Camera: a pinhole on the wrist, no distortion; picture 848 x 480 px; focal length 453.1 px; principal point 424.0 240.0 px. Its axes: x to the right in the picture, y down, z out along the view. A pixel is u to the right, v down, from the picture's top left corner.
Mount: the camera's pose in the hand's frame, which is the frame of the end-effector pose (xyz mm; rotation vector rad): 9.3 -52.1 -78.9 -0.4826 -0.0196 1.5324
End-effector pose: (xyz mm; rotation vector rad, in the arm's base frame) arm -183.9 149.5 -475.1 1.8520 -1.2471 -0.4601
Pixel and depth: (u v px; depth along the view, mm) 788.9 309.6 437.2
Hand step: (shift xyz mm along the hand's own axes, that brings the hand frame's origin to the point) -169.3 408.4 196.2
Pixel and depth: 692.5 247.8 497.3
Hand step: -135.5 372.9 285.3
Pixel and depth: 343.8 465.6 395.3
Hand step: -303.7 -12.2 237.9
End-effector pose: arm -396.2 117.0 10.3 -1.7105 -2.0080 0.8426
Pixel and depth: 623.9 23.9 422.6
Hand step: 80.8 255.3 314.0
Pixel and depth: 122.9 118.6 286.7
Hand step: -17.3 -149.1 259.2
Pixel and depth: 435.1 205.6 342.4
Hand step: -71.3 55.5 237.2
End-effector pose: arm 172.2 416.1 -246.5 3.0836 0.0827 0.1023
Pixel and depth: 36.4 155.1 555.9
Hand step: -90.9 -343.3 592.8
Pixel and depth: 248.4 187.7 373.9
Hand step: -73.6 -81.5 314.7
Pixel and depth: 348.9 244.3 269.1
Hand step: -78.8 -17.3 176.9
